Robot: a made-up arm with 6 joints.
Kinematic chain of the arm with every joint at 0, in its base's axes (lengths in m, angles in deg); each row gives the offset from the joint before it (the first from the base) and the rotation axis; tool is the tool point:
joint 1: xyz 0 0 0.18 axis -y
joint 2: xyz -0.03 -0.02 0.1 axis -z
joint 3: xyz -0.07 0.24 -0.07 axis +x
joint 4: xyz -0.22 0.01 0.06 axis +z
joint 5: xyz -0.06 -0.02 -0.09 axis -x
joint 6: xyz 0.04 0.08 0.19 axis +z
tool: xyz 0.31 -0.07 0
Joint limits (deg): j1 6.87..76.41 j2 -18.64..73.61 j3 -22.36..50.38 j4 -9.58..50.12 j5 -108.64..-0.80 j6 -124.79..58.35
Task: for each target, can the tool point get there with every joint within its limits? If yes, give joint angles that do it. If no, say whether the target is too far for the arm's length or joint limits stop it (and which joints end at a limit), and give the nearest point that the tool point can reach.
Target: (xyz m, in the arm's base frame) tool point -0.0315 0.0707 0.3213
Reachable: yes | joints 49.92 30.29 -11.17 16.35 -95.08 18.31
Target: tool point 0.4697 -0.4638 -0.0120
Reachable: no: joint limits stop it (at a limit: joint 1, joint 2, joint 4, joint 6) | nearest point 0.1255 -0.1435 -0.1411 | short by 0.488 m
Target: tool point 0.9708 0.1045 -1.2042
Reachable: no: too far | nearest point 0.1393 0.0796 -0.4380 | short by 1.131 m
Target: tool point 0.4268 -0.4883 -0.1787
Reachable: no: joint limits stop it (at a limit: joint 1, joint 2, joint 4, joint 6) | nearest point 0.1220 -0.1556 -0.1883 | short by 0.451 m
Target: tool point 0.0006 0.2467 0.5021
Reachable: yes | joints 31.85 40.82 5.16 -4.81 -21.97 41.83
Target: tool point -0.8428 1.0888 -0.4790
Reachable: no: too far | nearest point -0.4180 0.5136 -0.1468 | short by 0.788 m
